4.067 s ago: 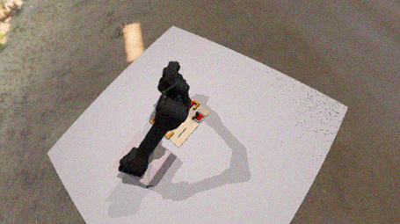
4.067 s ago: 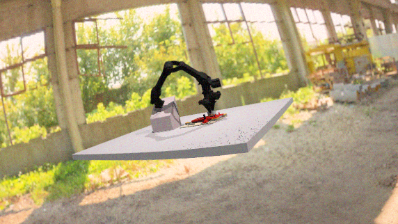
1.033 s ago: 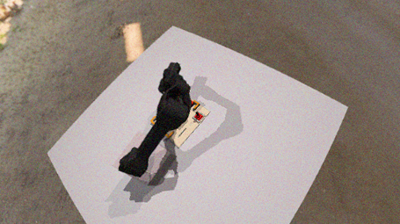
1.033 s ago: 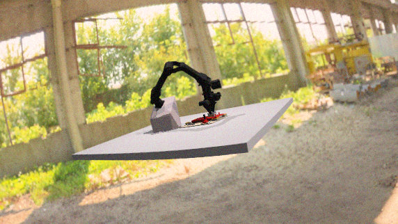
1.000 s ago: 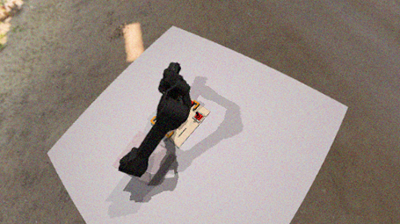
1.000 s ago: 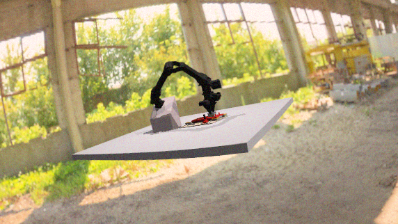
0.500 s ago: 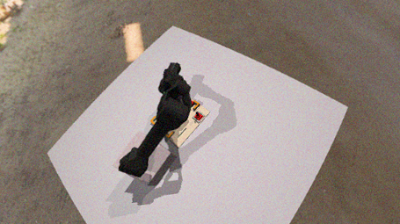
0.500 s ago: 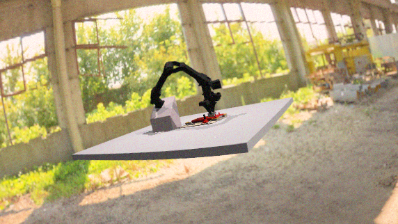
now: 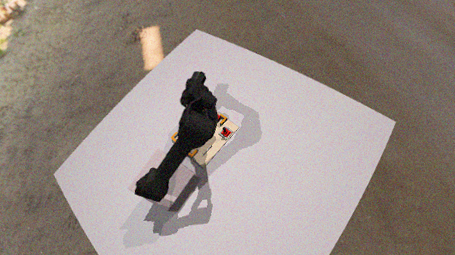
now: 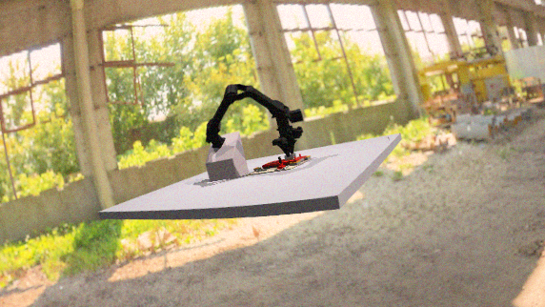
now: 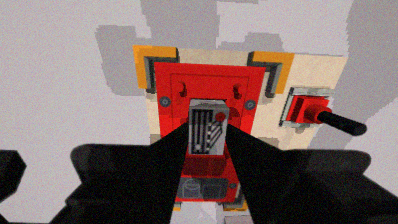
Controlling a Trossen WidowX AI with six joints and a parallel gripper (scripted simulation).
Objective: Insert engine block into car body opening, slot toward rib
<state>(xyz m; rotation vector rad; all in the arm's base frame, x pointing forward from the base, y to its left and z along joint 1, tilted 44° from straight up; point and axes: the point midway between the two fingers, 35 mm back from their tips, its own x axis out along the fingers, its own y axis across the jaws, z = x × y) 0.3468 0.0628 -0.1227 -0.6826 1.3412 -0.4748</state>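
My gripper tip is now 40 mm past the beige board, 30 mm to the left of it and 30 mm above it. Also, from my gripper tip: grey engine block (10 mm below).
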